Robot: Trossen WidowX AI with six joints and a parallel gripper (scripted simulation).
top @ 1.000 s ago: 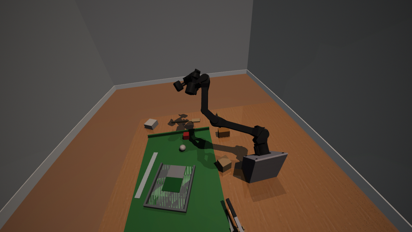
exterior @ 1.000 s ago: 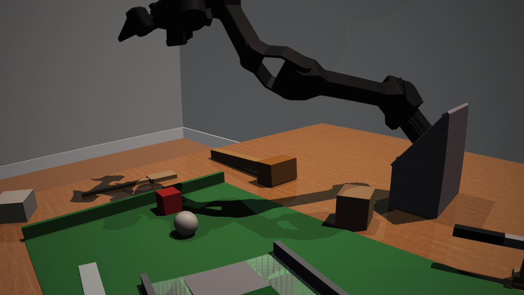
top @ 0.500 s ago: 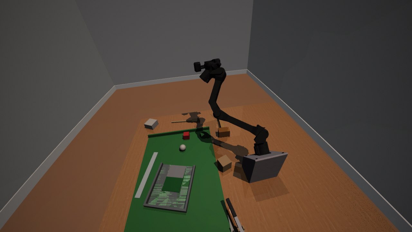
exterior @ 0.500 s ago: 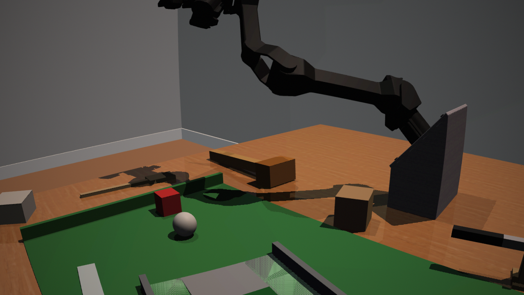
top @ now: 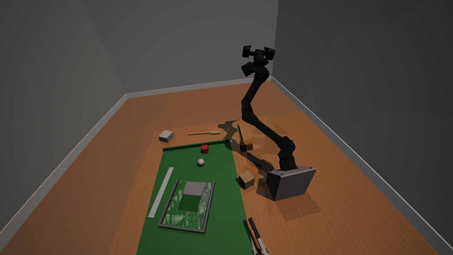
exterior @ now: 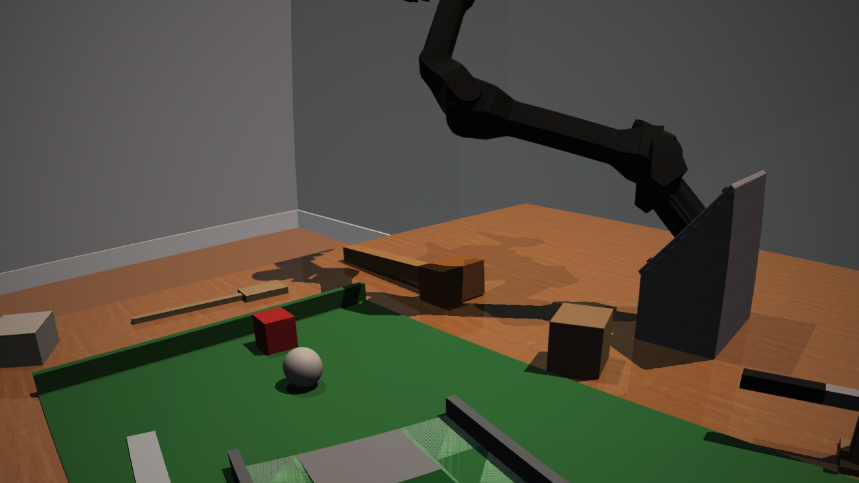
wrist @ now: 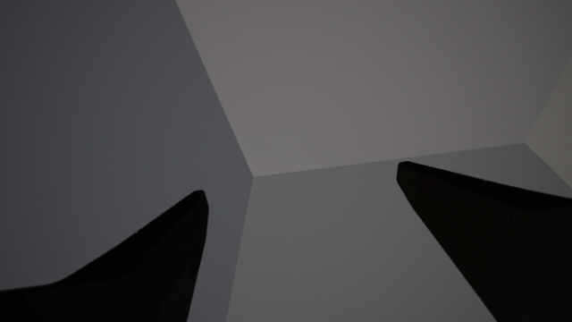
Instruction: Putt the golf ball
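My gripper tip is now 200 mm short of the red putter, 920 mm to the right of it and 510 mm above it. From my gripper tip the other things lie so: white golf ball (450 mm ahead, 390 mm to the left, 550 mm below); then small red cube (420 mm ahead, 280 mm to the left, 550 mm below); then green mat (480 mm ahead, 580 mm to the left, 570 mm below).
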